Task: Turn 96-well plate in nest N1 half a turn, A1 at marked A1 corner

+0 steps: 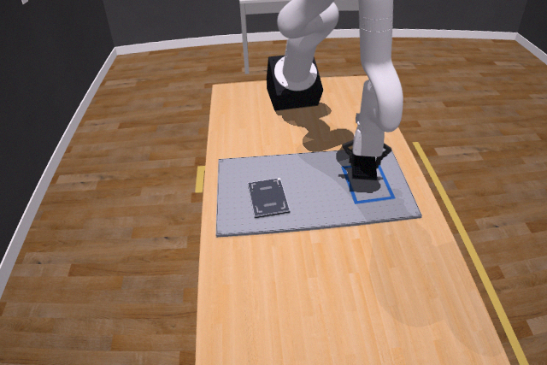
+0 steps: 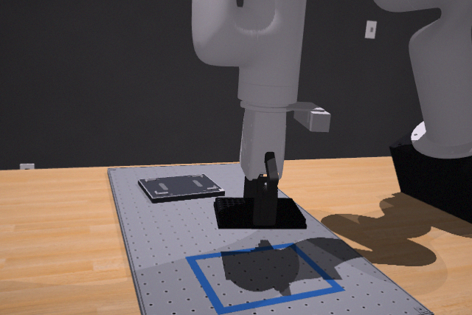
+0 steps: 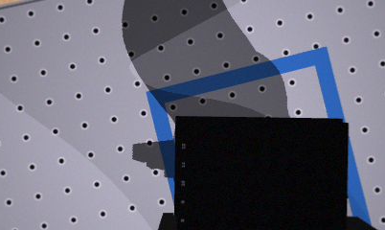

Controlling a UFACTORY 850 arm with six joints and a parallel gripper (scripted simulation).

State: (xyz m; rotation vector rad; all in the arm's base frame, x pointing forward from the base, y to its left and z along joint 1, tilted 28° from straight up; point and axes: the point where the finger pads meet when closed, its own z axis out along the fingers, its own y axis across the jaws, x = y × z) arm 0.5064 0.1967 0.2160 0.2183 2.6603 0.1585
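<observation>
My gripper is now 60 mm short of the plate nest N1, 340 mm to the left of it and 90 mm above it. The rest, counted from my hand: black 96-well plate (10 mm below).
</observation>
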